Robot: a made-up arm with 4 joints.
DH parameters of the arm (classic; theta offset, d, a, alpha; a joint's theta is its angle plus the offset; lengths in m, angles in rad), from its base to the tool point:
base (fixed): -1.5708 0.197 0 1.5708
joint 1: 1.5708 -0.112 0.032 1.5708
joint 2: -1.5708 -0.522 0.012 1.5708
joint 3: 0 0.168 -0.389 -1.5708
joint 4: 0 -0.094 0.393 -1.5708
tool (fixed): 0 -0.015 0 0
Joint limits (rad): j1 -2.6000..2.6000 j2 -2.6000..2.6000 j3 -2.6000..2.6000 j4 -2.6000..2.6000
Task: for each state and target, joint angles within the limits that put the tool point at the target. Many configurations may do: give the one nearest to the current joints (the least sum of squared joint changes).
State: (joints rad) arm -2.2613 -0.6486 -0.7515 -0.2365
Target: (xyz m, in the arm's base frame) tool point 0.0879 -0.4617 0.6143
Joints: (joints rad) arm -2.6000 -0.0319 -0.3808 0.0782
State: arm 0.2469 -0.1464 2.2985 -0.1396
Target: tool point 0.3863 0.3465 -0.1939
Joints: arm 0.4360 0.5607 2.4049 -0.4404
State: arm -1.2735 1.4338 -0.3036 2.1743
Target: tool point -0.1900 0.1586 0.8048
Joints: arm -1.9056 1.3765 -0.2131 1.7251
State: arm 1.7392 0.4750 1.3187 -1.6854
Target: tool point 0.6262 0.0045 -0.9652
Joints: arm 1.5675 0.8338 1.8898 -2.4669
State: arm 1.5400 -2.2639 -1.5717 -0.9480
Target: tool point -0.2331 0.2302 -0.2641
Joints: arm 1.7974 -2.1291 -1.6867 -0.7594
